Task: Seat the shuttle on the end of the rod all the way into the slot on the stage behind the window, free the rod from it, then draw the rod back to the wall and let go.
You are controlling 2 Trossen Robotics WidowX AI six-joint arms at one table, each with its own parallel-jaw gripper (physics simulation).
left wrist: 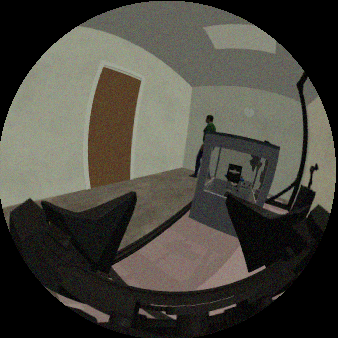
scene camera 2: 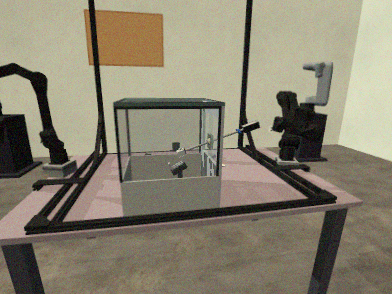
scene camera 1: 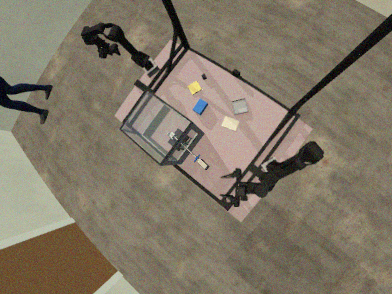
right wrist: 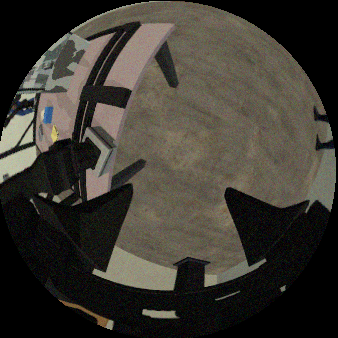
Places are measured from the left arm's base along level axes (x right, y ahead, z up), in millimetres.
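Pixels of known places: left gripper, fingertip midpoint: (left wrist: 182, 198) (scene camera 2: 288, 130) (scene camera 1: 220, 186); right gripper, fingertip midpoint: (left wrist: 254, 171) (scene camera 1: 116, 55) (right wrist: 181, 190); left arm's base, link origin: (scene camera 2: 286, 158) (scene camera 1: 272, 167) (right wrist: 32, 103); right arm's base, link origin: (scene camera 2: 59, 162) (scene camera 1: 148, 65) (right wrist: 89, 153).
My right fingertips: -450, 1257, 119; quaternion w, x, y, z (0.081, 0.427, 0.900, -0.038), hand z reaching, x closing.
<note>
For each thing: its middle in the pictures, then the offset to it from my right fingertips, as dx, dy, dz. "spot": a spot on its surface instead.
- rod, body centre: (scene camera 2: 226, 135) (scene camera 1: 191, 153) +110, -937, +65
- black handle, body centre: (left wrist: 233, 174) (scene camera 2: 250, 126) (scene camera 1: 203, 164) +137, -1024, +96
- blue collar, surface spot: (scene camera 2: 239, 131) (scene camera 1: 194, 160) spot: +105, -982, +83
- small pale shuttle, body centre: (scene camera 2: 181, 152) (scene camera 1: 172, 135) +60, -778, +6
- blue block, body centre: (scene camera 1: 200, 107) (right wrist: 47, 114) +289, -676, -138
- yellow piece, body centre: (right wrist: 54, 134) (scene camera 1: 194, 87) +332, -528, -153
- cream piece, body centre: (scene camera 1: 230, 123) +391, -880, -157
- grey tray, body centre: (scene camera 1: 239, 106) +504, -823, -148
The rod (scene camera 1: 190, 151) (scene camera 2: 225, 135) slants through the case's wall, with its cream and black handle (scene camera 1: 202, 163) (scene camera 2: 251, 126) and a blue collar (scene camera 1: 197, 158) (scene camera 2: 239, 131) outside. In the left wrist view the dark handle (left wrist: 233, 172) shows in front of the window. A small pale shuttle (scene camera 1: 172, 135) (scene camera 2: 180, 150) is at the rod's inner end, above the dark tilted stage (scene camera 2: 178, 168); its slot is too small to make out. My left gripper (scene camera 1: 230, 186) (left wrist: 182, 198) is open and empty, apart from the handle. My right gripper (right wrist: 181, 190) is open and empty, far off beyond the table's edge.
The glass-sided case (scene camera 1: 142, 142) (scene camera 2: 170, 197) (left wrist: 212, 210) stands on the pink table. A blue block (scene camera 1: 200, 106), a yellow piece (scene camera 1: 194, 88), a cream piece (scene camera 1: 230, 123) and a grey tray (scene camera 1: 240, 106) lie beside it. Black frame rails and uprights (scene camera 2: 246, 60) border the table.
</note>
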